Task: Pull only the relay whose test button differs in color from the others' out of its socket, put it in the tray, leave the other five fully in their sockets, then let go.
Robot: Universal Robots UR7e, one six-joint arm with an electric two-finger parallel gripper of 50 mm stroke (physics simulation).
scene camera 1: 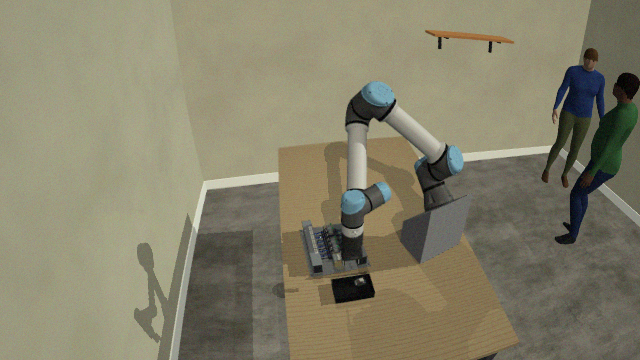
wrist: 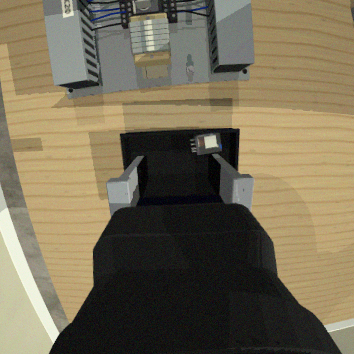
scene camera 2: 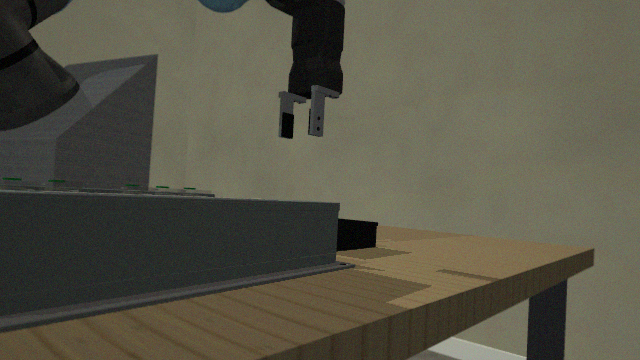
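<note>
My gripper is visible to me, and the wrist view shows my gripper too. I also see a black tray.
</note>
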